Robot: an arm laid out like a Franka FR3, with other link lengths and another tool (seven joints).
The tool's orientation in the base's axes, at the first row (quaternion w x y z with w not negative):
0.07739, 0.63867, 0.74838, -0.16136
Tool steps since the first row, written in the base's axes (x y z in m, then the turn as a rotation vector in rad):
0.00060, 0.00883, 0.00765, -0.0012, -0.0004, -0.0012
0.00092, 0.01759, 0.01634, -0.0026, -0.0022, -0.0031
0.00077, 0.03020, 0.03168, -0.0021, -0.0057, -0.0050
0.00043, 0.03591, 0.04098, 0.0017, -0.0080, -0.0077
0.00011, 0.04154, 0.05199, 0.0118, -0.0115, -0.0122
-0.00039, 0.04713, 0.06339, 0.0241, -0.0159, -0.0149
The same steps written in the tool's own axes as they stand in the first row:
0.00565, 0.00066, -0.01022, 0.0002, -0.0011, 0.0014
0.01096, 0.00090, -0.02136, -0.0006, -0.0024, 0.0039
0.01778, 0.00023, -0.04000, -0.0033, -0.0021, 0.0068
0.02016, -0.00068, -0.05062, -0.0053, 0.0017, 0.0098
0.02192, -0.00182, -0.06281, -0.0088, 0.0118, 0.0143
0.02354, -0.00320, -0.07534, -0.0142, 0.0237, 0.0172

